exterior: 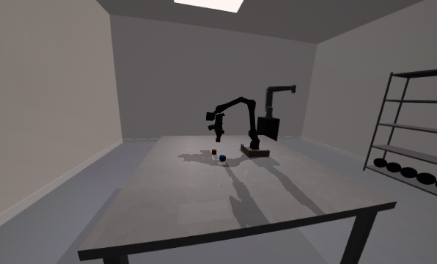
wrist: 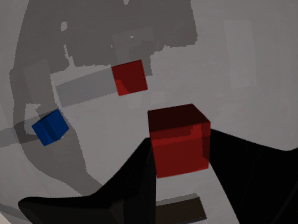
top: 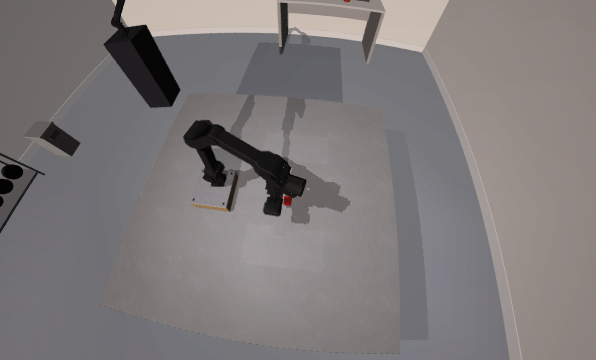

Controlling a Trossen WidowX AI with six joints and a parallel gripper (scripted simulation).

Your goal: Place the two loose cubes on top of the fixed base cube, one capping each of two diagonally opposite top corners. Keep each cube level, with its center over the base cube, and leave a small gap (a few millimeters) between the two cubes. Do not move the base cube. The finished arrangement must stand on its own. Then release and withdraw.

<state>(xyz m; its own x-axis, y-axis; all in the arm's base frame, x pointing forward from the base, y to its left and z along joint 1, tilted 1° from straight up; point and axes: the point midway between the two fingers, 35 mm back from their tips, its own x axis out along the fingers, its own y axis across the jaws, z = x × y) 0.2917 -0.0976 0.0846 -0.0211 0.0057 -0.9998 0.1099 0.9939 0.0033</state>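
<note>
Now: gripper tip 1 cm short of the blue cube, 16 cm to the right of it and 10 cm above it. From my gripper tip the other things lie so: red cube 4 cm ahead, 3 cm to the left, 10 cm below.
</note>
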